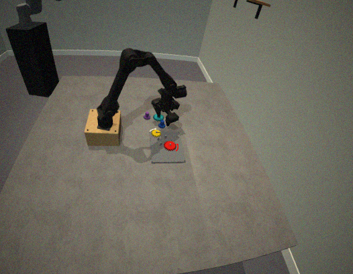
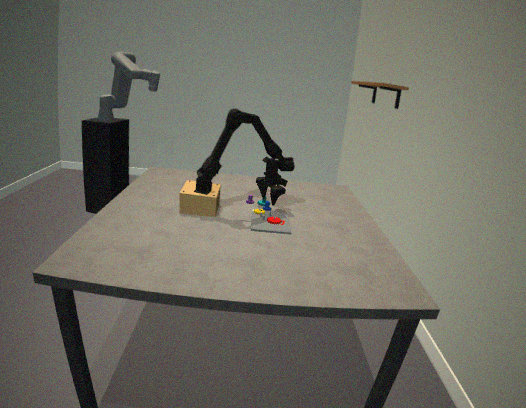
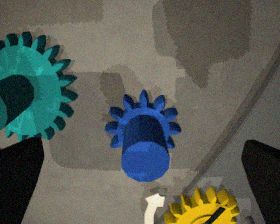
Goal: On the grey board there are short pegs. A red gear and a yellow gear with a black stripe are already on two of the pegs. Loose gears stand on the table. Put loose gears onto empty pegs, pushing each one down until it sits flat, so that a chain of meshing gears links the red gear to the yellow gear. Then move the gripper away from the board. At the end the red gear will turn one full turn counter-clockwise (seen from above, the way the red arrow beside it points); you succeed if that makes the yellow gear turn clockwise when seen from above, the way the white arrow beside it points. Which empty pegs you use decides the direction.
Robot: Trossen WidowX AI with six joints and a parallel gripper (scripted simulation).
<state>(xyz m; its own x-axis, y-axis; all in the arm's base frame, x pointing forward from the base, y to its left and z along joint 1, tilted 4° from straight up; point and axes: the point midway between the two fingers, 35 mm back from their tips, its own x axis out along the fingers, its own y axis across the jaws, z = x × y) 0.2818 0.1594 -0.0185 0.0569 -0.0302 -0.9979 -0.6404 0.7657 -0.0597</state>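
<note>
Now: the blue gear 2 cm below my gripper tip. Also, from my gripper tip: teal gear 3 cm behind, 6 cm to the left, 2 cm below; then white arrow 5 cm behind, 5 cm to the right, 3 cm below; then yellow gear 3 cm behind, 8 cm to the right, 2 cm below.
</note>
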